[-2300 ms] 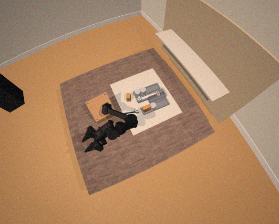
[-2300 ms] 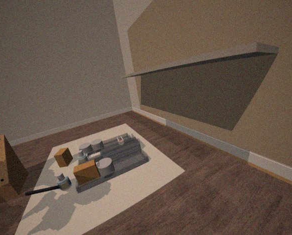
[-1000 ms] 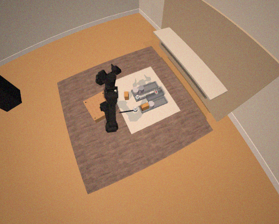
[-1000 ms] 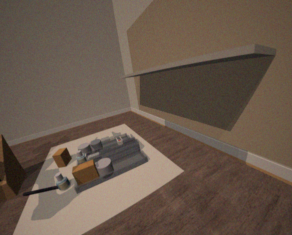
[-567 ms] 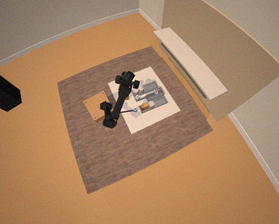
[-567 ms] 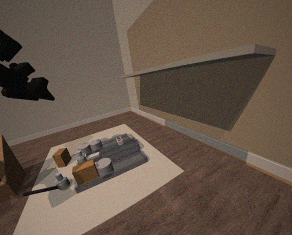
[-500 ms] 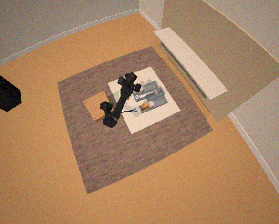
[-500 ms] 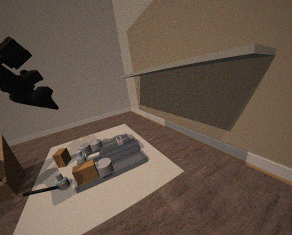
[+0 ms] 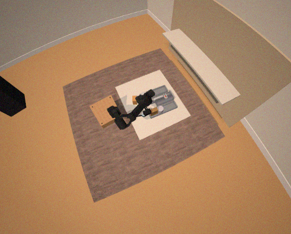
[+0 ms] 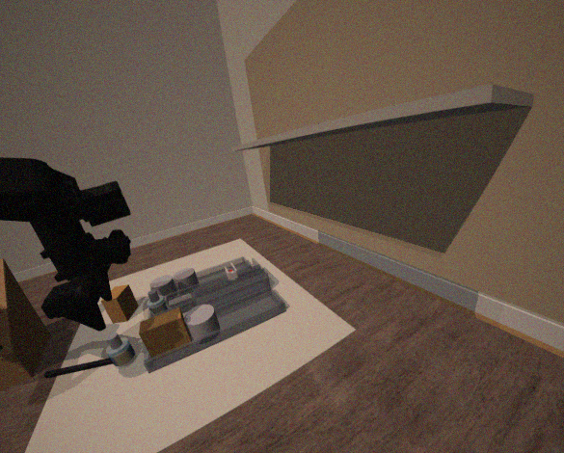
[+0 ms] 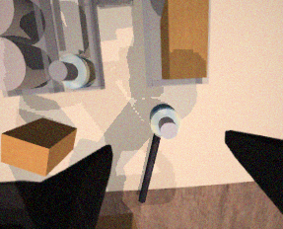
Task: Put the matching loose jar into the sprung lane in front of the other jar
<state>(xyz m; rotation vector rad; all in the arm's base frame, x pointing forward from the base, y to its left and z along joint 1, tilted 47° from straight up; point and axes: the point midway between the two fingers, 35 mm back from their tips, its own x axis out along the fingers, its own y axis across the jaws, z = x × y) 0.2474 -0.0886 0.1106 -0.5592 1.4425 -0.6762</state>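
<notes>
The black pen lies 9 cm behind my gripper tip, 3 cm to the left of it and 10 cm below it. Also, from my gripper tip: grey lane rack: 22 cm ahead, 4 cm to the left, 9 cm below.
</notes>
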